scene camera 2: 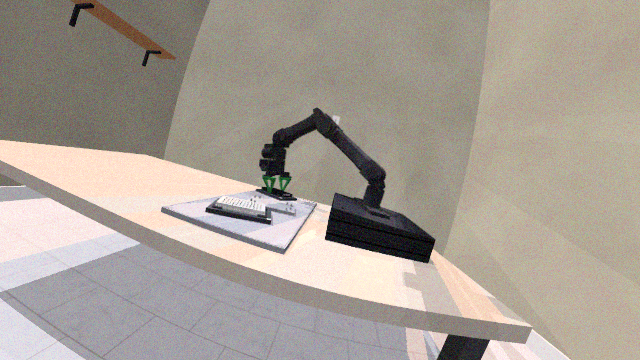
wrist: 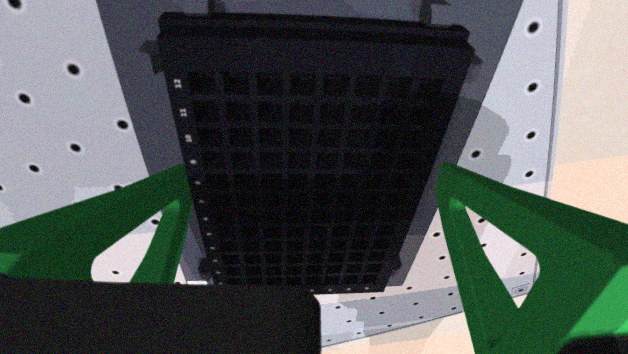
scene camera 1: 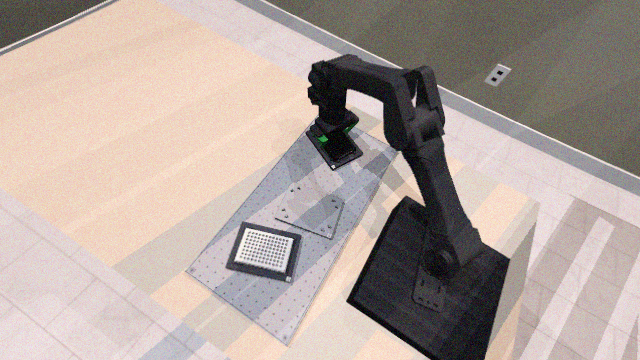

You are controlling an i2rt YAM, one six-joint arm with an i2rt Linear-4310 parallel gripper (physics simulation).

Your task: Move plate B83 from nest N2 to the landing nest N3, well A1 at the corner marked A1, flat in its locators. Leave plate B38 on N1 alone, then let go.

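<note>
A black multi-well plate [scene camera 1: 341,146] [wrist: 310,200] lies in a dark nest [scene camera 1: 346,161] [scene camera 2: 290,198] [wrist: 137,90] at the far end of the board. My gripper [scene camera 1: 337,136] [scene camera 2: 276,191] [wrist: 314,177] is open, with its green fingers down on either side of this plate, near its long edges. In the wrist view, row numbers show along the plate's left edge. A white plate [scene camera 1: 265,251] [scene camera 2: 241,204] lies in another dark nest [scene camera 1: 265,274] [scene camera 2: 240,216] at the near end. Between them is a clear nest [scene camera 1: 315,215] [scene camera 2: 287,211] with small locators and no plate. Plate and nest labels are not readable.
The nests stand on a grey perforated board [scene camera 1: 250,302] [scene camera 2: 280,242] on the wooden table [scene camera 1: 125,150] [scene camera 2: 350,270]. The arm's black base block [scene camera 1: 385,300] [scene camera 2: 375,237] stands beside the board. A wall shelf [scene camera 2: 125,29] is at upper left in scene camera 2.
</note>
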